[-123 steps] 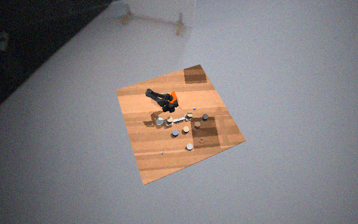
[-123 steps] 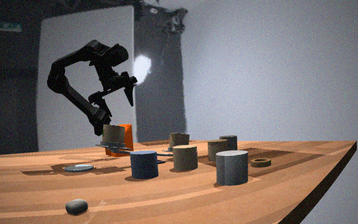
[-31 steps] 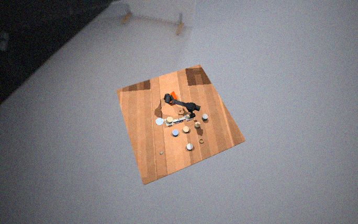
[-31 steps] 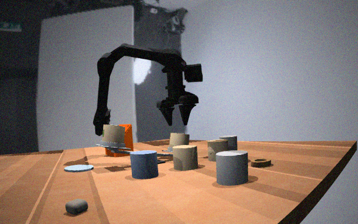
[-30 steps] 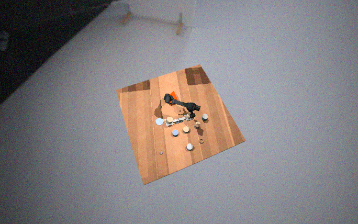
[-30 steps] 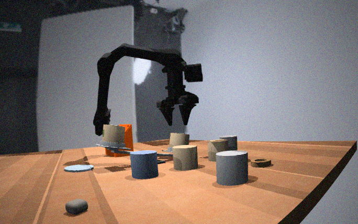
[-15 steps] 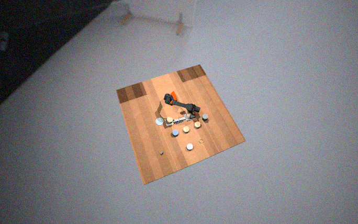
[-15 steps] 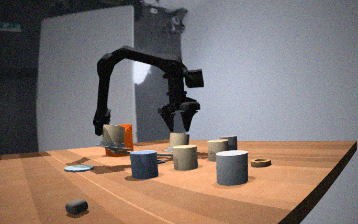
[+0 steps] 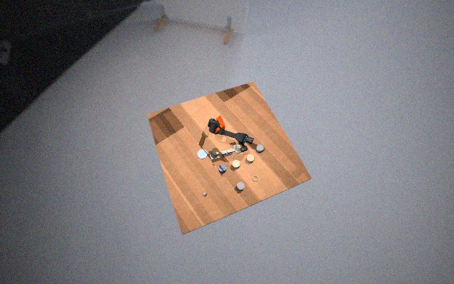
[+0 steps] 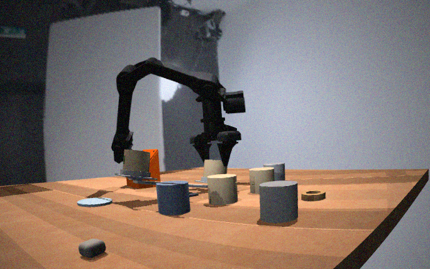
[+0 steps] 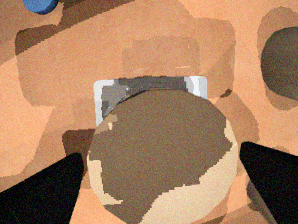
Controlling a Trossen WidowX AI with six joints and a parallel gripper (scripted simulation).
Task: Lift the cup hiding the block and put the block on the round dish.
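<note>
My gripper tip is now 3 cm above the teal block and 1 cm to the left of it. Also, from my gripper tip: round dish (36 cm to the right, 10 cm behind, 7 cm below); blue cup (24 cm to the right, 12 cm ahead, 4 cm below); ring (33 cm ahead, 7 cm below).
</note>
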